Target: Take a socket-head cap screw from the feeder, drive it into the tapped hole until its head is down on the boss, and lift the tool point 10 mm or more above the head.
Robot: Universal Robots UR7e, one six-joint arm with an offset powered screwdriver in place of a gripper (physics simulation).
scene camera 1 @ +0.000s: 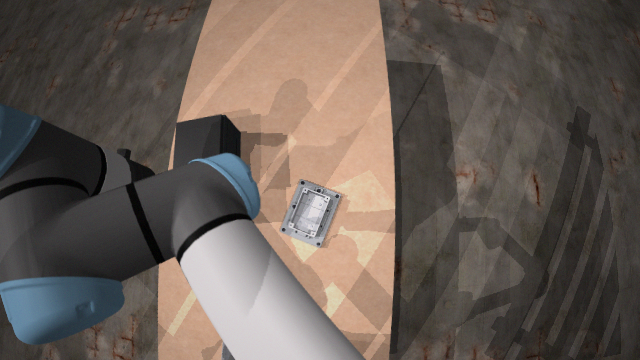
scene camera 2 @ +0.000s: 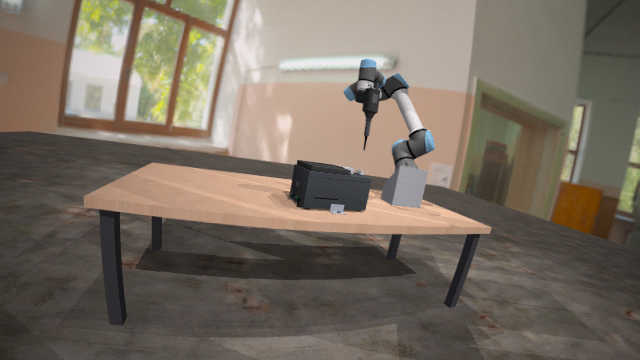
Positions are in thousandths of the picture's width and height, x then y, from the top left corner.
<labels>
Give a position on a black screw feeder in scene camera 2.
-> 552,543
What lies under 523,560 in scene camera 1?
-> A grey base plate.
</labels>
